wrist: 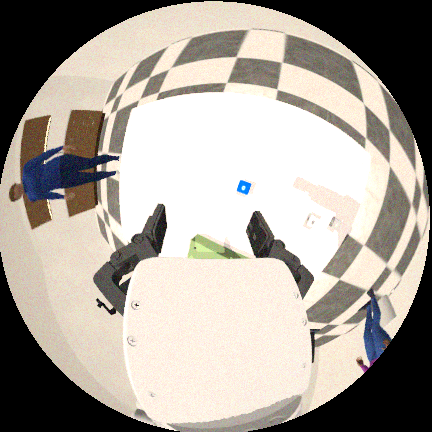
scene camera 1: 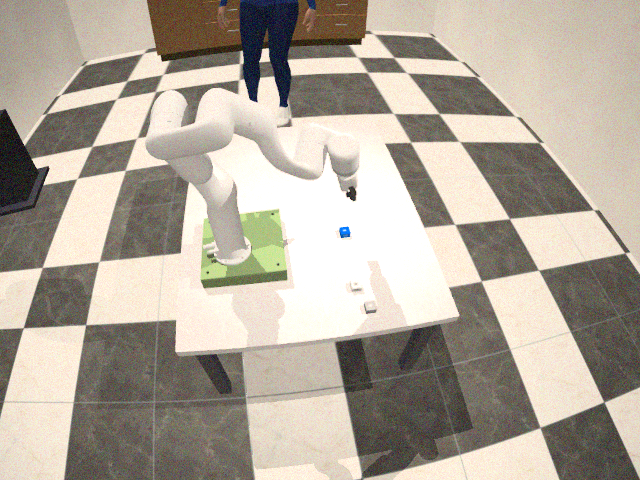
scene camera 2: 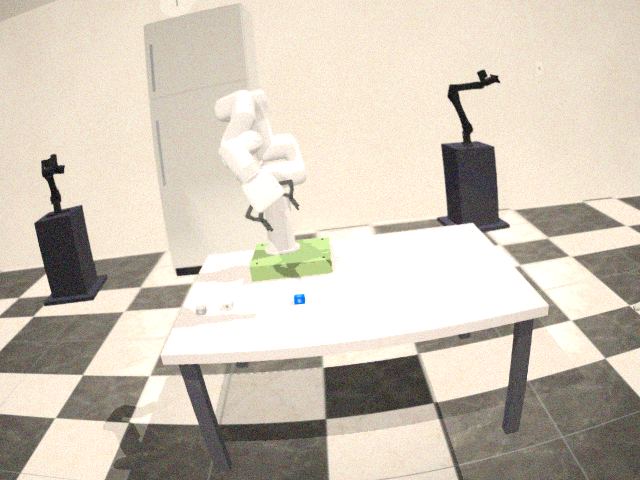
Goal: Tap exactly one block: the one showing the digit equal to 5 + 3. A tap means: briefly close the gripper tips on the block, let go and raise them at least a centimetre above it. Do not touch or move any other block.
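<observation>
A blue block (scene camera 1: 344, 232) (scene camera 2: 299, 299) (wrist: 244, 187) sits on the white table with a small pale mark on top. A white block (scene camera 1: 355, 285) (scene camera 2: 227, 305) (wrist: 313, 220) sits apart from it, nearer the table's end. A light grey block (scene camera 1: 370, 306) (scene camera 2: 201, 310) (wrist: 334, 223) sits close to the white one. The digits are too small and blurred to read. My gripper (scene camera 1: 351, 194) (scene camera 2: 284, 218) (wrist: 208, 217) is open and empty, high above the table. In the wrist view the blue block shows ahead, toward the right finger's side, apart from both fingers.
The arm stands on a green base block (scene camera 1: 263, 258) (scene camera 2: 291, 268) (wrist: 215, 248) on the white table (scene camera 1: 310, 320) (scene camera 2: 413, 289). A person (scene camera 1: 268, 36) stands beyond the table. Two black arms on dark pedestals (scene camera 2: 67, 258) (scene camera 2: 470, 180) and a tall cabinet (scene camera 2: 201, 155) stand behind.
</observation>
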